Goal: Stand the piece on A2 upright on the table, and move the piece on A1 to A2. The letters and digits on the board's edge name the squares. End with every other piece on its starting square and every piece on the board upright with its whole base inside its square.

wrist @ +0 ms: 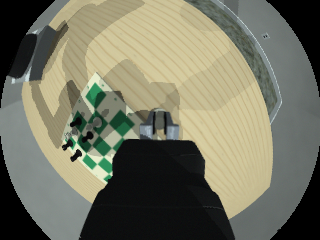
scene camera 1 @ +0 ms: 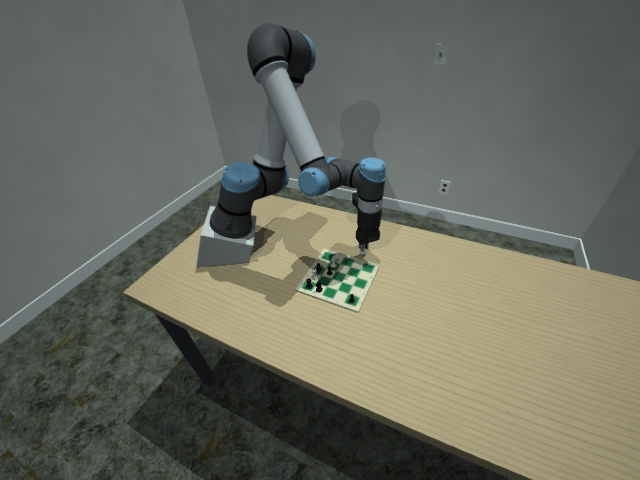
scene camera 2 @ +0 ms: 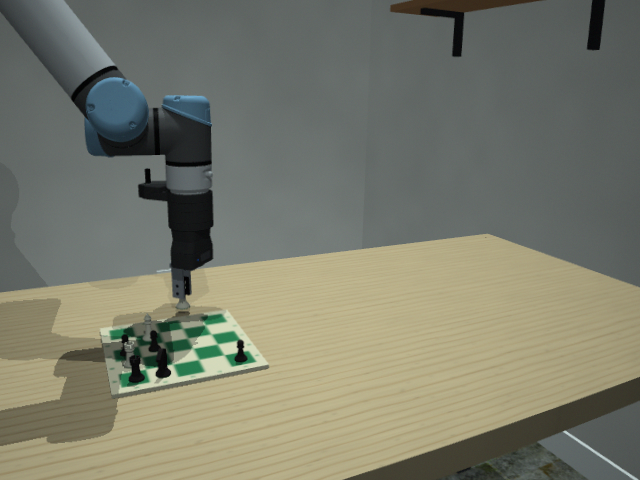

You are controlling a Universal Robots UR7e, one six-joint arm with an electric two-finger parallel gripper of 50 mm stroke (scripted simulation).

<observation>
In view: my gripper [scene camera 2: 182, 295].
My gripper is seen too in the wrist view [wrist: 159, 118].
</observation>
